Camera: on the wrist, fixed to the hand. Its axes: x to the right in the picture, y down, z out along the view.
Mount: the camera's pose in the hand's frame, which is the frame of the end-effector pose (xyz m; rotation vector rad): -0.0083 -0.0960 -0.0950 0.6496 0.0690 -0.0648
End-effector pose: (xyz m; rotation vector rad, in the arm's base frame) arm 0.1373 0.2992 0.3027 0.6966 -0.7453 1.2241
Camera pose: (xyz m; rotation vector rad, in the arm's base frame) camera 0.2415 0.3517 0.2341 1.1890 -0.2507 1.4312
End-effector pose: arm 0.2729 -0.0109 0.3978 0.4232 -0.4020 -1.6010
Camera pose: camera 0.2377 0.0036 0.2679 0.9872 -0.8659 -1.4867
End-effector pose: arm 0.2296 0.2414 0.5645 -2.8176 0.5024 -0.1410
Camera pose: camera 0.2395 0.3070 0.6824 -2.1969 0.3052 -0.3460
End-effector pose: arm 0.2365 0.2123 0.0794 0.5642 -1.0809 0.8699
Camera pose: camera 0.3637 0.2288 0.0363 1.0914 -0.6977 1.1776
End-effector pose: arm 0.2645 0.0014 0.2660 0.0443 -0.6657 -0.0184
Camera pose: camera 0.3164 -0.0909 0.1817 0.6889 -0.5786 0.1374
